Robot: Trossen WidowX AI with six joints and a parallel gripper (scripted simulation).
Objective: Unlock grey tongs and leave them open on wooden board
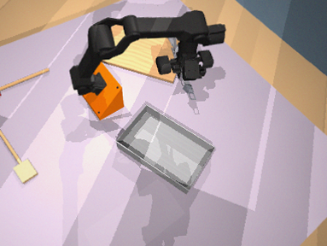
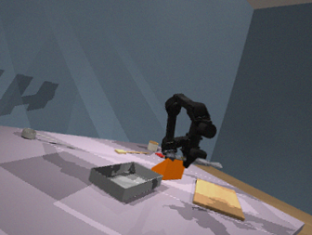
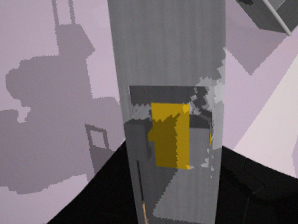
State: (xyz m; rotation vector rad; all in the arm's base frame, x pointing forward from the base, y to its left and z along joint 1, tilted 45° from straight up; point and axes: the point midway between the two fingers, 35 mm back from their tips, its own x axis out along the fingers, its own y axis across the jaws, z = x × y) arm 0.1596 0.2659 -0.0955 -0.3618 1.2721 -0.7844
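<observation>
Now: the yellow lock piece 2 cm ahead of my gripper tip, 1 cm to the right of it and 4 cm above it. The rest, counted from my gripper tip: roasting tin: 16 cm ahead, 16 cm to the right, 13 cm below; then wooden board: 30 cm behind, 1 cm to the left, 15 cm below; then red spatula: 38 cm behind, 55 cm to the right, 15 cm below.
</observation>
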